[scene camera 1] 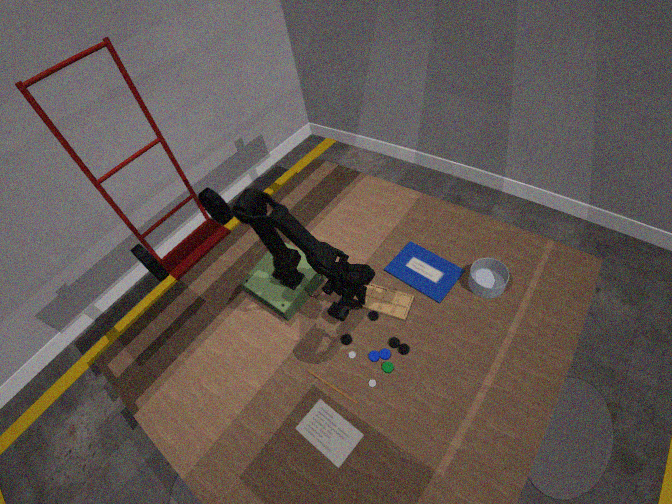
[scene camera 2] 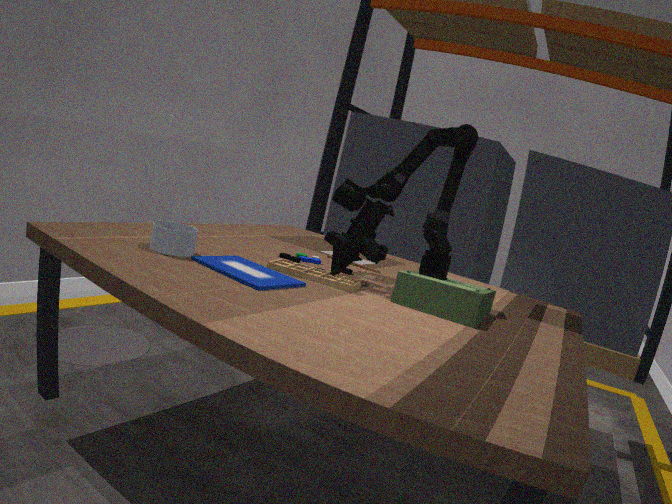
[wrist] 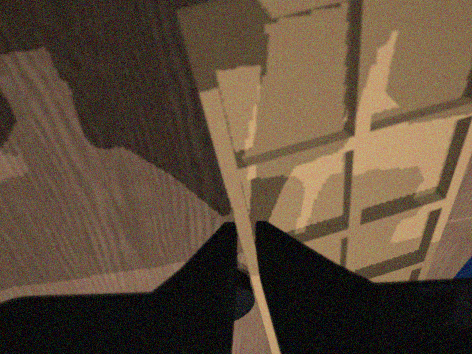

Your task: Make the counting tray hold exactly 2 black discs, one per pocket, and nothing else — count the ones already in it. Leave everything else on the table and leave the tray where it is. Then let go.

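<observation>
The tan counting tray [scene camera 1: 396, 300] [scene camera 2: 309, 272] lies on the table, and its pockets that show in the wrist view are empty. My gripper [wrist: 245, 232] [scene camera 1: 344, 307] [scene camera 2: 341, 270] is down at the tray's near end. Its fingers are nearly closed, with the tray's thin rim [wrist: 221, 140] running between the tips. One black disc [scene camera 1: 373, 315] [wrist: 244, 295] lies on the table just outside that rim, partly hidden by the left finger. Three more black discs [scene camera 1: 346, 339] [scene camera 1: 394, 342] [scene camera 1: 403, 348] lie loose in front of the tray.
Two blue discs [scene camera 1: 379, 354], a green disc [scene camera 1: 387, 367] and two small white discs [scene camera 1: 352, 354] [scene camera 1: 372, 383] lie among the black ones. A blue pad [scene camera 1: 424, 271], a grey bowl [scene camera 1: 489, 277], a thin stick [scene camera 1: 331, 386], a paper sheet [scene camera 1: 329, 431] and the green arm base [scene camera 1: 281, 292] are also there.
</observation>
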